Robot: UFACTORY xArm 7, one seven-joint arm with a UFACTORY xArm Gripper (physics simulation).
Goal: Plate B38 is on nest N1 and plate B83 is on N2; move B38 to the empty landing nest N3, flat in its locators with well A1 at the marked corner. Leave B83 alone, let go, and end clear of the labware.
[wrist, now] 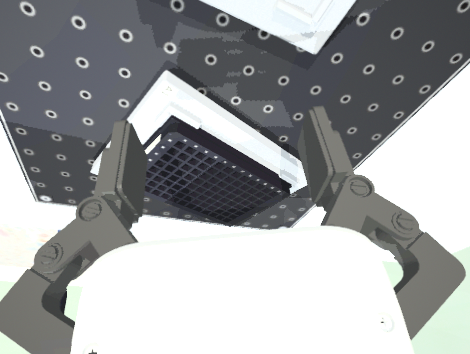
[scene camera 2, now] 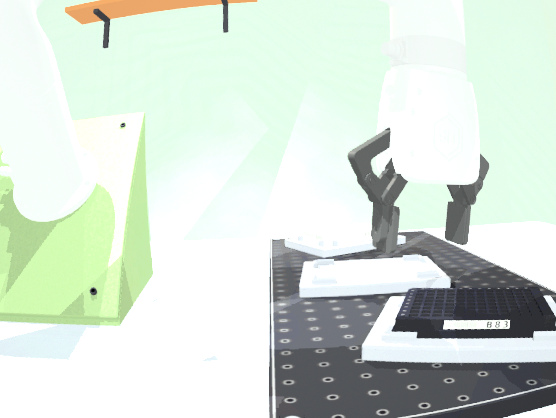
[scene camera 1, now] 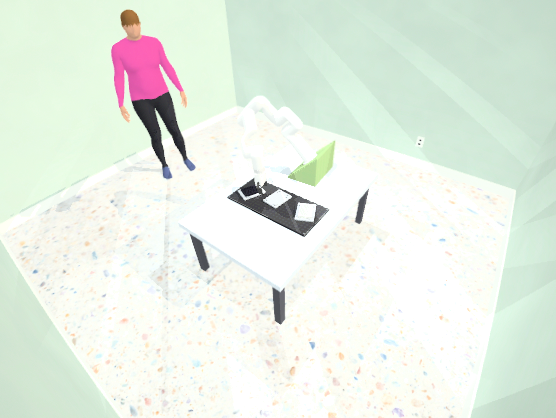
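The black plate B83 (scene camera 1: 249, 191) (scene camera 2: 470, 305) (wrist: 215, 172) lies in a white nest (scene camera 2: 400, 351) (wrist: 150, 107), its label facing scene camera 2. A corner mark shows on that nest in the wrist view. A middle white nest (scene camera 1: 277, 199) (scene camera 2: 370, 276) has raised corner locators and looks bare. A third white nest (scene camera 1: 305, 212) (scene camera 2: 325, 247) stands at the other end; glare hides whether a pale plate is on it. B38 cannot be identified. My gripper (scene camera 1: 261, 189) (scene camera 2: 421, 244) (wrist: 221, 132) is open and empty, pointing down, above and beside B83's nest.
The nests stand on a black perforated mat (scene camera 1: 270, 212) (scene camera 2: 320, 330) (wrist: 55, 102) on a white table (scene camera 1: 250, 245). A green wedge stand (scene camera 1: 322, 167) (scene camera 2: 135, 250) is behind the mat at the arm's base. A person (scene camera 1: 142, 70) stands beyond the table.
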